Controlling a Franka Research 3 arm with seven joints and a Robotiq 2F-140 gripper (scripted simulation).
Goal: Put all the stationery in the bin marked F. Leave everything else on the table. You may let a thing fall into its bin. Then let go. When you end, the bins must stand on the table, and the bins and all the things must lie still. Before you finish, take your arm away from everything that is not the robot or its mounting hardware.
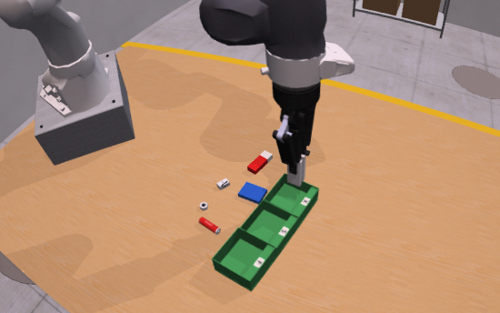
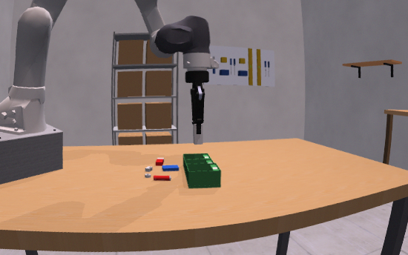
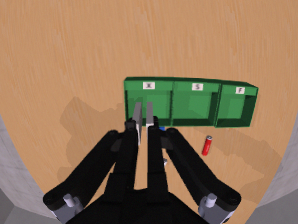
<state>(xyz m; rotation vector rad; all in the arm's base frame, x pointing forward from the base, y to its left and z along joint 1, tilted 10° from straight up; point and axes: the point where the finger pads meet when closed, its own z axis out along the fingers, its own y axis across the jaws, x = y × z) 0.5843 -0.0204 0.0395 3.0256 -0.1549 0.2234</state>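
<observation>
My gripper is now 110 mm past the eraser, 90 mm to the right of it and 110 mm above it. Also, from my hand: flat blue block 90 mm behind, 10 mm to the right, 110 mm below; green three-compartment bin 20 mm behind, 90 mm to the right, 90 mm below; white sharpener-like piece 160 mm behind, 10 mm to the right, 100 mm below.
</observation>
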